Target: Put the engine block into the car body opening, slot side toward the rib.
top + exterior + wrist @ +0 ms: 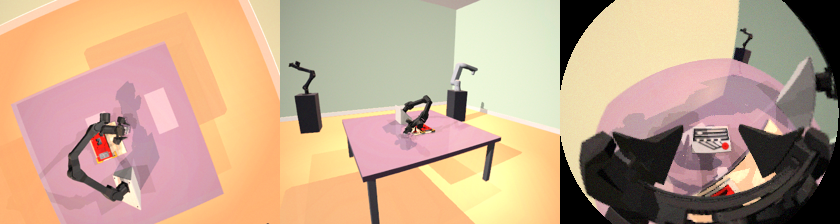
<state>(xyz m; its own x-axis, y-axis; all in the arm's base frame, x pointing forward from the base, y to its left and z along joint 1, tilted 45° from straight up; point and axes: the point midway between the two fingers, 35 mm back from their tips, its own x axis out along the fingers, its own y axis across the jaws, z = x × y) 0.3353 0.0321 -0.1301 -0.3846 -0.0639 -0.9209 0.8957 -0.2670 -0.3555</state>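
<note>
Right now the engine block is 10 mm to the left of my gripper tip, 10 mm below it and 10 mm ahead of it.
</note>
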